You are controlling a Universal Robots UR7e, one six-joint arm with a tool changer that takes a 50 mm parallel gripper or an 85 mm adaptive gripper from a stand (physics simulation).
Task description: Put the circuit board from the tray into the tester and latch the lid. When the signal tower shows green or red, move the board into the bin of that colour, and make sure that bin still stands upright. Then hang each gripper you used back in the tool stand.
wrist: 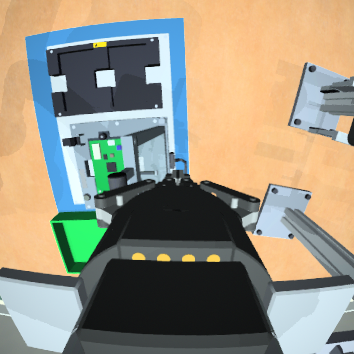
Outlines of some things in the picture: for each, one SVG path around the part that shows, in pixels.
A green circuit board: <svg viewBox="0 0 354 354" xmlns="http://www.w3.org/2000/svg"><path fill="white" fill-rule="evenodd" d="M120 138L89 140L97 193L109 190L107 180L109 173L119 172L124 169Z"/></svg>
A green bin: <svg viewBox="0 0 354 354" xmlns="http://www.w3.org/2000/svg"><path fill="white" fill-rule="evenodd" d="M95 210L62 211L49 220L67 273L80 273L106 228L97 226Z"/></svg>
